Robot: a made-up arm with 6 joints. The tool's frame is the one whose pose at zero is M. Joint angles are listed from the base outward.
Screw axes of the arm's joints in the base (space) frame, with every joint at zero. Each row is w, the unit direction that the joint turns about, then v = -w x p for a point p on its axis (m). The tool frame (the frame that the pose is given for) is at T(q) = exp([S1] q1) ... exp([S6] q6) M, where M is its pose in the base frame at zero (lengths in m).
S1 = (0, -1, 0, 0.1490, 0.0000, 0.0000)
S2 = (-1, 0, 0, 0.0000, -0.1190, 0.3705)
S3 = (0, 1, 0, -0.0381, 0.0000, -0.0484)
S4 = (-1, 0, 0, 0.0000, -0.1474, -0.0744)
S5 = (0, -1, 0, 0.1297, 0.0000, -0.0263)
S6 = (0, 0, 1, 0.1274, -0.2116, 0.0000)
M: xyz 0.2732 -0.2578 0.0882 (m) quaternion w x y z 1 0 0 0
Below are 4 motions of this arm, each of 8 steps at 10 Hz.
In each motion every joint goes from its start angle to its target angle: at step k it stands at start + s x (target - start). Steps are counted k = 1, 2, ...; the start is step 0. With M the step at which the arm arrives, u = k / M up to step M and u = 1 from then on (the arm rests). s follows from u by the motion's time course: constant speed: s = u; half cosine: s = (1 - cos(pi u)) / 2; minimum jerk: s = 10 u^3 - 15 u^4 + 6 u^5.
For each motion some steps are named. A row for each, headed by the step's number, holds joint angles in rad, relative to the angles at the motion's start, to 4 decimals.
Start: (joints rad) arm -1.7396 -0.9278 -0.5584 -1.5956 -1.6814 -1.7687
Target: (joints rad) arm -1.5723 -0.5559 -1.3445 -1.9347 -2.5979 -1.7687
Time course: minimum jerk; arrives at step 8
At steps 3, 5, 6, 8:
3: 0.0460 0.1023 -0.2163 -0.0933 -0.2522 0.0000
5: 0.1213 0.2696 -0.5698 -0.2458 -0.6643 0.0000
6: 0.1500 0.3334 -0.7047 -0.3040 -0.8216 0.0000
8: 0.1673 0.3719 -0.7861 -0.3391 -0.9165 0.0000

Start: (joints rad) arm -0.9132 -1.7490 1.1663 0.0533 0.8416 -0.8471
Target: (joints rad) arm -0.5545 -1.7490 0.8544 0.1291 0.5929 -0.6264
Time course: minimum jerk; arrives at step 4
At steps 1, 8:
1: 0.0371 0.0000 -0.0323 0.0078 -0.0257 0.0228
8: 0.3587 0.0000 -0.3119 0.0758 -0.2487 0.2207

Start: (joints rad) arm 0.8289 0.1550 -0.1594 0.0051 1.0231 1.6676
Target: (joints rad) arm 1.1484 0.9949 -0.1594 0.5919 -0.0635 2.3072
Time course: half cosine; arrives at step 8
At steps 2, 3, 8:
2: 0.0468 0.1230 0.0000 0.0859 -0.1591 0.0937
3: 0.0986 0.2592 0.0000 0.1811 -0.3354 0.1974
8: 0.3195 0.8399 0.0000 0.5868 -1.0866 0.6396

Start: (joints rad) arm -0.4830 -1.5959 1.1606 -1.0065 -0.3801 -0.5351
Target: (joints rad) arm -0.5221 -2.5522 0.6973 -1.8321 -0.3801 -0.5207
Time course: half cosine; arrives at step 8
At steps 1, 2, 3, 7, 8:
1: -0.0015 -0.0364 -0.0176 -0.0314 0.0000 0.0005
2: -0.0057 -0.1400 -0.0678 -0.1209 0.0000 0.0021
3: -0.0121 -0.2952 -0.1430 -0.2548 0.0000 0.0044
7: -0.0376 -0.9199 -0.4457 -0.7942 0.0000 0.0139
8: -0.0391 -0.9563 -0.4633 -0.8256 0.0000 0.0144

